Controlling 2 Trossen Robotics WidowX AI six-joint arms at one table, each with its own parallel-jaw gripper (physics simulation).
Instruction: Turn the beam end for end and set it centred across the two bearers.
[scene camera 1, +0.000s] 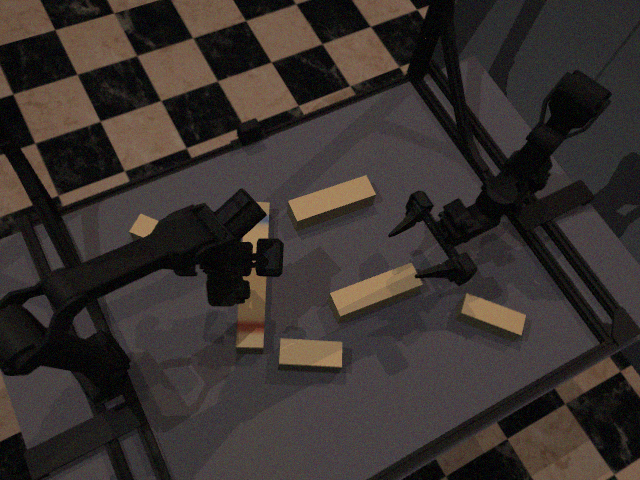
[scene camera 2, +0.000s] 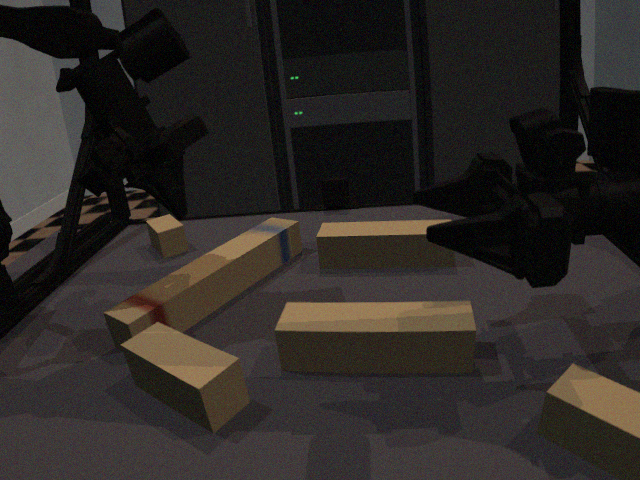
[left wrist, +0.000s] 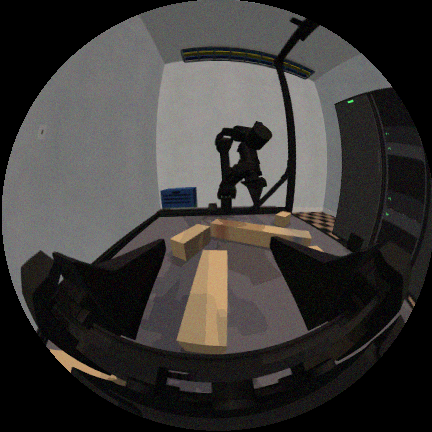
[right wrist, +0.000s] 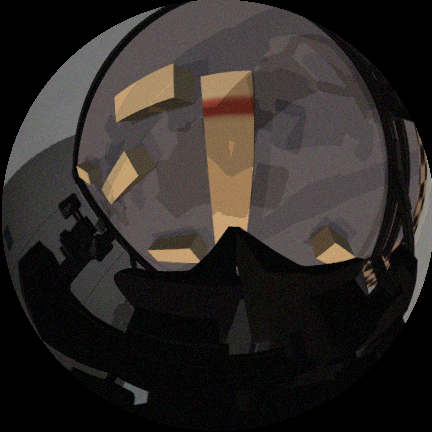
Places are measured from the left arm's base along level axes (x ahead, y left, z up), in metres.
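Where they show: left gripper, fingertip midpoint: (scene camera 1: 401, 255) (scene camera 2: 419, 214) (left wrist: 218, 243) (right wrist: 82, 218); right gripper, fingertip midpoint: (scene camera 1: 243, 265) (scene camera 2: 183, 216) (left wrist: 255, 204) (right wrist: 232, 231); left arm's base at its link origin: (right wrist: 111, 232); right arm's base at its link origin: (scene camera 1: 105, 382) (left wrist: 225, 209).
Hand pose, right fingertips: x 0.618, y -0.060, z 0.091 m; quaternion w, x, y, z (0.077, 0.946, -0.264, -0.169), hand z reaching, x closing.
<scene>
Each offset is from my right fingertips to the top centre of the thing.
The long wooden beam @(0.063 m down, 0.023 m back, 0.007 m right) (scene camera 1: 252, 305) (scene camera 2: 213, 276) (left wrist: 257, 233) (right wrist: 229, 160) lies flat on the table, with a red band near its front end and a blue band near its far end. My right gripper (scene camera 1: 224, 291) (right wrist: 232, 231) is shut on nothing and hangs raised above the beam's middle. Two bearers lie apart on the table: the far one @(0.063 m down, 0.240 m back, 0.081 m right) (scene camera 1: 332, 200) (scene camera 2: 385, 243) and the near one @(0.063 m down, 0.220 m back, 0.133 m left) (scene camera 1: 375, 290) (scene camera 2: 375, 333) (left wrist: 207, 298). My left gripper (scene camera 1: 406, 254) (scene camera 2: 423, 214) (left wrist: 218, 243) is open and empty, low at the right end of the near bearer.
Three shorter loose blocks lie about: one @(0.060 m down, 0.045 m back, 0.187 m left) (scene camera 1: 310, 353) (scene camera 2: 185, 371) by the beam's red end, one @(0.066 m down, 0.400 m back, 0.279 m left) (scene camera 1: 493, 314) at the front right, and a small one @(0.066 m down, 0.114 m ahead, 0.170 m right) (scene camera 1: 143, 225) (scene camera 2: 168, 235) at the far left. Black frame posts (scene camera 1: 456, 95) rise along the table's right side.
</scene>
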